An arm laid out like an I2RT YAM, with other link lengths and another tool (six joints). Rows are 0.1 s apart.
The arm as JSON. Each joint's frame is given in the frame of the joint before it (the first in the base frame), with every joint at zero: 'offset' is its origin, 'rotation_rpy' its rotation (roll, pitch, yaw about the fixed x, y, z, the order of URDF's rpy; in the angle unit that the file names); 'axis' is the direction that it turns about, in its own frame. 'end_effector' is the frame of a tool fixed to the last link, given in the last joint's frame.
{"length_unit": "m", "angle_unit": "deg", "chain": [
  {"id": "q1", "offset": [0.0, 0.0, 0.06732], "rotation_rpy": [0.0, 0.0, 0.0], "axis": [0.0, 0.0, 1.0]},
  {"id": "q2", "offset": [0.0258, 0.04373, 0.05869], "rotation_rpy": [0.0, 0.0, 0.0], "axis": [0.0, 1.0, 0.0]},
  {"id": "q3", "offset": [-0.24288, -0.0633, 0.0], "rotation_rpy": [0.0, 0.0, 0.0], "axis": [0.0, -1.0, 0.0]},
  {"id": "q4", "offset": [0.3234, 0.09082, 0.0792], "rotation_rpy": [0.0, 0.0, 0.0], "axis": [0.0, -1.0, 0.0]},
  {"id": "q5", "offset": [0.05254, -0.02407, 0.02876], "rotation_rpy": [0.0, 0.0, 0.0], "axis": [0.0, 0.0, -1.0]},
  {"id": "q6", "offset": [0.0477, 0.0, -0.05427], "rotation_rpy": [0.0, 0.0, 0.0], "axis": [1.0, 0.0, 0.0]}
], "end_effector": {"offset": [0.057, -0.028, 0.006], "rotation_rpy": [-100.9, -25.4, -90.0]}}
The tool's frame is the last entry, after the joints.
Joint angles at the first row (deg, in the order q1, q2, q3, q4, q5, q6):
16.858 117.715 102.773 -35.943 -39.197 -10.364
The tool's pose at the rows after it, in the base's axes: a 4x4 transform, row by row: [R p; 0 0 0 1], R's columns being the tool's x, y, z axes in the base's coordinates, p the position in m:
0.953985 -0.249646 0.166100 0.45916; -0.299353 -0.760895 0.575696 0.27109; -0.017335 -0.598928 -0.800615 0.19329; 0 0 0 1
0.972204 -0.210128 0.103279 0.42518; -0.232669 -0.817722 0.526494 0.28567; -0.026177 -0.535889 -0.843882 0.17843; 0 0 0 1
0.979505 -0.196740 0.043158 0.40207; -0.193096 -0.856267 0.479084 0.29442; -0.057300 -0.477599 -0.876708 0.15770; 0 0 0 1
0.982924 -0.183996 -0.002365 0.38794; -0.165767 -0.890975 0.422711 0.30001; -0.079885 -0.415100 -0.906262 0.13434; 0 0 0 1
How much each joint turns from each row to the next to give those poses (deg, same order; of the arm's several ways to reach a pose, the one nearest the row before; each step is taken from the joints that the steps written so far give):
4.225 -5.028 -7.835 -2.458 3.319 -4.040
3.344 -2.552 -4.755 -2.461 2.296 -2.731
2.368 -0.362 -3.159 -1.586 1.672 -1.144
1.765 1.318 -1.674 -1.056 2.106 -1.140

